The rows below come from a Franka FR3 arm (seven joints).
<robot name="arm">
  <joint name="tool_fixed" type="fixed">
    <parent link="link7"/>
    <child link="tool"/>
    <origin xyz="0 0 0.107" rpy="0 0 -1.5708"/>
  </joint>
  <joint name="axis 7" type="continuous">
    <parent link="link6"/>
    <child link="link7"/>
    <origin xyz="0 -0.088 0" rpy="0 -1.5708 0"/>
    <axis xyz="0 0 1"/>
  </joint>
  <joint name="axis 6" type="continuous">
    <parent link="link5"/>
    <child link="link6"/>
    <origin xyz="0 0 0" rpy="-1.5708 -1.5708 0"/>
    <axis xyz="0 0 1"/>
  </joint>
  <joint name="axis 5" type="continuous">
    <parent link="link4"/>
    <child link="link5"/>
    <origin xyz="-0.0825 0.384 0" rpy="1.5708 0 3.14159"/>
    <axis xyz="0 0 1"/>
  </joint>
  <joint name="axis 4" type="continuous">
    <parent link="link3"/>
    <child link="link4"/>
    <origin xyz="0 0.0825 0" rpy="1.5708 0 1.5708"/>
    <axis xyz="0 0 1"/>
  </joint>
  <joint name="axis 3" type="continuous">
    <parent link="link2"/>
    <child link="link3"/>
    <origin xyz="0 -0.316 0" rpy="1.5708 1.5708 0"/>
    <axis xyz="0 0 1"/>
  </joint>
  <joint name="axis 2" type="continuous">
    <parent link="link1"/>
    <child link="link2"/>
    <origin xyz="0 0 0" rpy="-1.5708 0 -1.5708"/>
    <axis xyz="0 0 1"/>
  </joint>
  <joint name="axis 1" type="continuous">
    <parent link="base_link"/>
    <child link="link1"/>
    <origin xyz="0 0 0.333" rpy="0 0 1.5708"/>
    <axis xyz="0 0 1"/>
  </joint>
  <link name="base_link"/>
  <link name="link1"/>
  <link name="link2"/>
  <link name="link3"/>
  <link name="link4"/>
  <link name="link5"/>
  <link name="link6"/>
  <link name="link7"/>
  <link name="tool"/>
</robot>
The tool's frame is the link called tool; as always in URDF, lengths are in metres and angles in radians. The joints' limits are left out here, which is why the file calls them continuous.
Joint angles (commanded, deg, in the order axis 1, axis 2, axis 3, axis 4, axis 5, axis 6, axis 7), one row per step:
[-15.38, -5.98, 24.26, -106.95, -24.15, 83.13, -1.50]
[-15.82, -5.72, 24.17, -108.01, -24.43, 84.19, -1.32]
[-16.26, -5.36, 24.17, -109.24, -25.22, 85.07, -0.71]
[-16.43, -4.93, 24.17, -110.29, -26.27, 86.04, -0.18]
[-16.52, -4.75, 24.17, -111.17, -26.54, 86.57, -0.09]
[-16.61, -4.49, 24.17, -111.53, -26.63, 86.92, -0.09]
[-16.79, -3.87, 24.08, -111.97, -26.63, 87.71, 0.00]
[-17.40, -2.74, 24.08, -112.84, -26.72, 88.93, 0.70]
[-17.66, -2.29, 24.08, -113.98, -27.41, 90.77, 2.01]
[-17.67, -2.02, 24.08, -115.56, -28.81, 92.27, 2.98]
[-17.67, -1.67, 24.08, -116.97, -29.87, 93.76, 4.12]
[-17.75, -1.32, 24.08, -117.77, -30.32, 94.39, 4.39]
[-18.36, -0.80, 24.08, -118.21, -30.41, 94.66, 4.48]
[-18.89, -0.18, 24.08, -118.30, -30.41, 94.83, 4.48]
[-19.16, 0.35, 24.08, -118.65, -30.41, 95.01, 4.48]
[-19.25, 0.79, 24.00, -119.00, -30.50, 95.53, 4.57]
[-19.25, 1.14, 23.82, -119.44, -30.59, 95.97, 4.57]
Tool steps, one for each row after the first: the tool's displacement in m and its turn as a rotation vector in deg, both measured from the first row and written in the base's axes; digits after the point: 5 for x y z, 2 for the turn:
[0.00145, -0.00509, -0.00930, -0.16, 0.25, -0.20]
[0.00238, -0.01060, -0.02046, -0.94, 0.65, -0.63]
[0.00383, -0.01400, -0.03052, -1.87, 0.87, -0.57]
[0.00343, -0.01543, -0.03819, -2.10, 1.37, -0.44]
[0.00404, -0.01647, -0.04281, -2.07, 1.67, -0.35]
[0.00630, -0.01887, -0.05082, -1.77, 1.98, -0.34]
[0.00942, -0.02458, -0.06607, -1.49, 2.52, -0.96]
[0.01120, -0.02712, -0.07686, -1.98, 1.77, -1.28]
[0.01041, -0.02884, -0.08909, -3.20, 1.67, -0.91]
[0.00979, -0.02977, -0.10097, -4.05, 1.44, -0.74]
[0.00902, -0.03104, -0.10920, -4.31, 1.85, -0.55]
[0.00882, -0.03674, -0.11662, -4.21, 2.52, -1.04]
[0.00972, -0.04158, -0.12240, -3.96, 3.07, -1.47]
[0.00940, -0.04416, -0.12934, -3.77, 3.78, -1.63]
[0.00964, -0.04555, -0.13529, -3.60, 4.05, -1.59]
[0.00915, -0.04708, -0.14118, -3.46, 4.45, -1.51]

